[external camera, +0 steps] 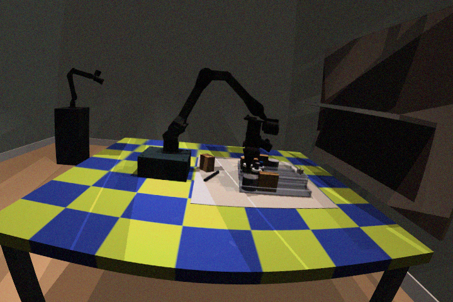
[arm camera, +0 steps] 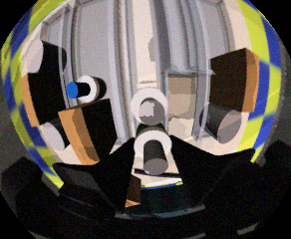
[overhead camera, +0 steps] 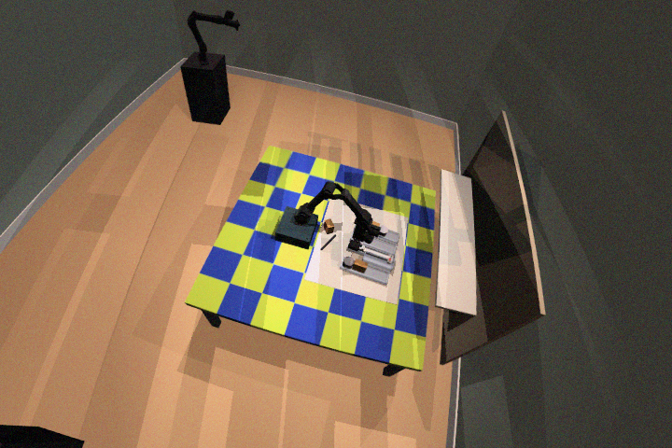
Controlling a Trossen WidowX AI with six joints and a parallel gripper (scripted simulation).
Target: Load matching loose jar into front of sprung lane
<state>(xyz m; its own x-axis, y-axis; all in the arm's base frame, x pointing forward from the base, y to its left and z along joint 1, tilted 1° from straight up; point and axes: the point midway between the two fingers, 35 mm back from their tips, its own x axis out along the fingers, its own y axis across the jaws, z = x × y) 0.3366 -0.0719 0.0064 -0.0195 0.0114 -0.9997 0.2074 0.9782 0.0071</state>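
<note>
The black pen is 150 mm behind my gripper tip, 50 mm below it and 10 mm to the left of it.
</note>
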